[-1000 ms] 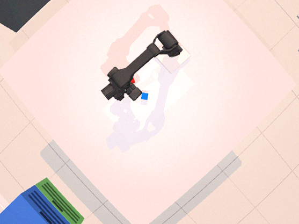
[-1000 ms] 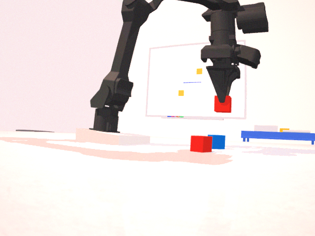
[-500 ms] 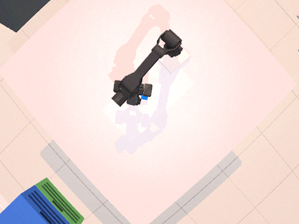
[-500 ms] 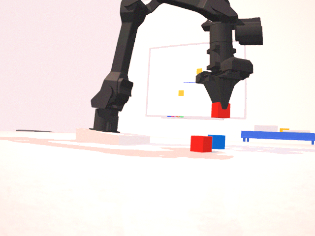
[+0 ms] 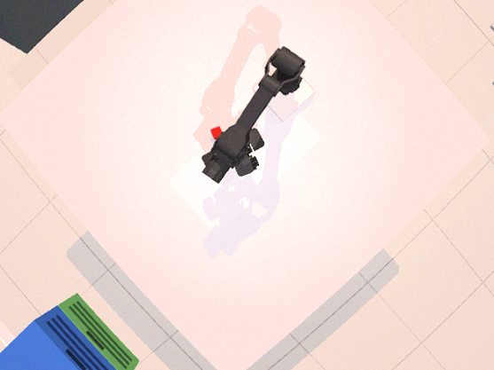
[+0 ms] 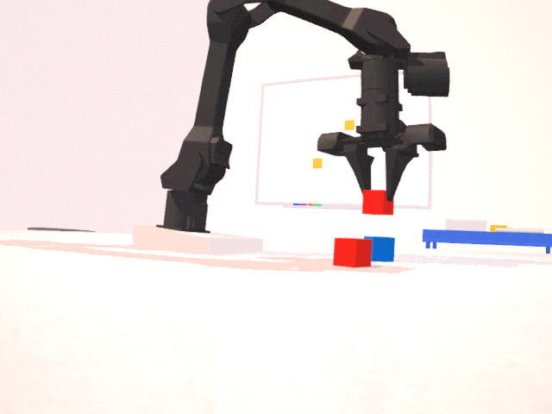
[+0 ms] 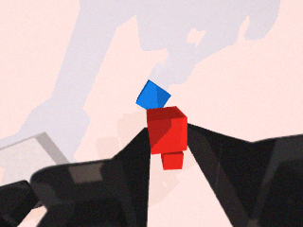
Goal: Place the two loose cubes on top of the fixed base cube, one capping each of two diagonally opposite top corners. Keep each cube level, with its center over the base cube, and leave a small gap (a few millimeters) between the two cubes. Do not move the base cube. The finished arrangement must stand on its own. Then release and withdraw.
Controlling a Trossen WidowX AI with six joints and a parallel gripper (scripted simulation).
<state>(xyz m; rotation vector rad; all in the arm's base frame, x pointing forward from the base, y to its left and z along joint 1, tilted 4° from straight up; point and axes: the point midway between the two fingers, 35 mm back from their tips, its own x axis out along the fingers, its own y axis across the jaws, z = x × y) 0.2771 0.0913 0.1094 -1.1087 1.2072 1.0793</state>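
Right now the blue cube is 2 cm to the left of my gripper tip and 7 cm below it.
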